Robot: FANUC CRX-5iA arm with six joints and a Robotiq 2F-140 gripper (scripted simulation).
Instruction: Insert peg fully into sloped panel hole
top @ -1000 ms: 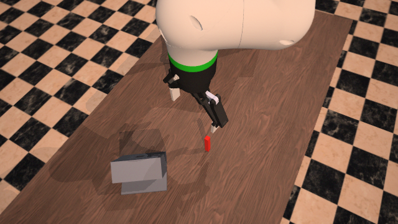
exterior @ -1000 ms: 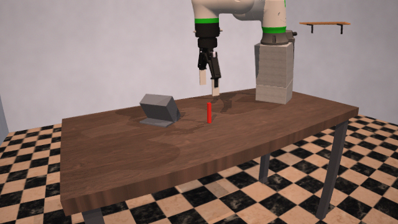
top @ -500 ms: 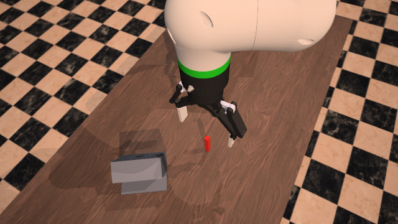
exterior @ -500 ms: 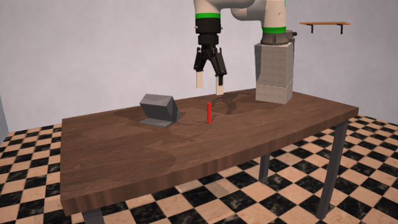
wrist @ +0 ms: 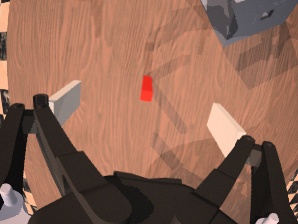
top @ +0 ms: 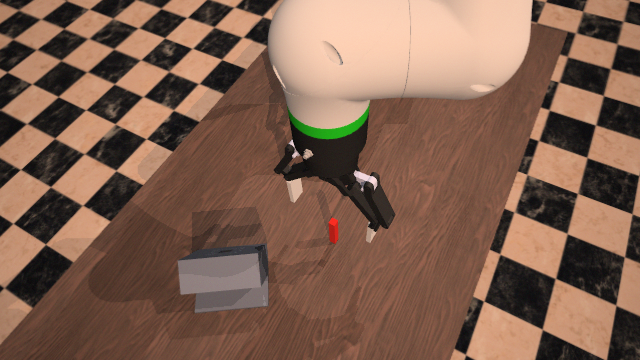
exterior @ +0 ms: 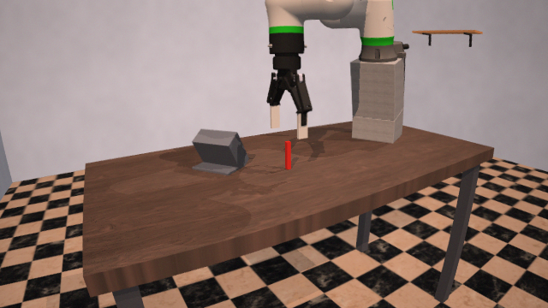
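My hand is 7 cm above the peg.
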